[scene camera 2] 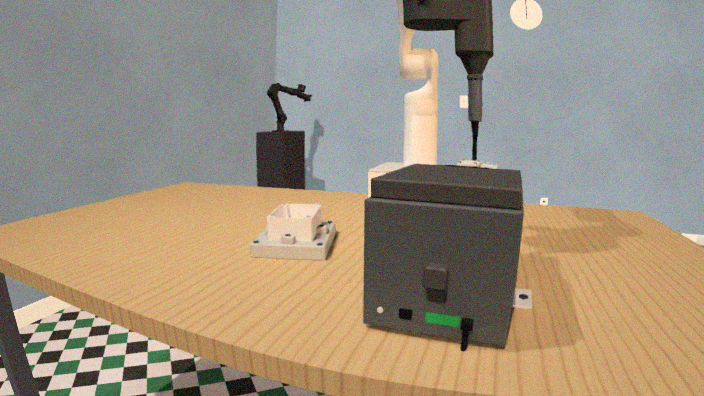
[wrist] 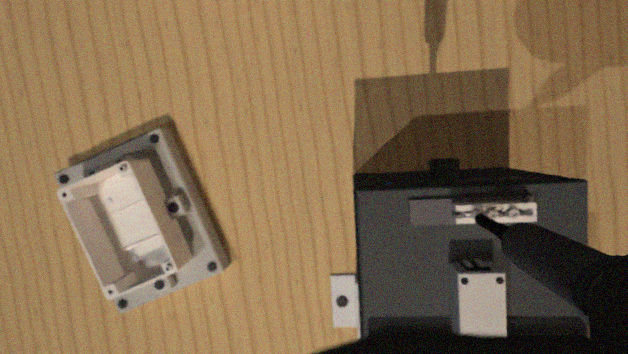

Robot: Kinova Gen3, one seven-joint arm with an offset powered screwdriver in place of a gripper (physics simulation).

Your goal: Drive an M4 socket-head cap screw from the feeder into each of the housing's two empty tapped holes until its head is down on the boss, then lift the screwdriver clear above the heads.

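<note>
The screwdriver [scene camera 2: 474,159] [wrist: 479,218], in place of a gripper, points down at the feeder [scene camera 2: 442,240] [wrist: 400,260], a dark box. In the wrist view its bit tip overlaps the near edge of the pale screw rail [wrist: 530,218], where several small screws show. Whether the tip touches or carries a screw is too small to tell. The housing [scene camera 2: 292,227] [wrist: 160,215], a white open box, sits on a grey fixture plate [scene camera 2: 290,251] [wrist: 192,274]. Its two left corners in the wrist view show small dark holes; its two right corners show greyish round details, unclear whether screw heads.
A pale block [wrist: 482,307] stands on the feeder beside the bit. A white tab [scene camera 2: 523,301] [wrist: 342,317] with a dark hole projects from the feeder's side. A small black arm [scene camera 2: 277,105] stands on a dark pedestal [scene camera 2: 280,160] beyond the wooden table [scene camera 2: 175,240].
</note>
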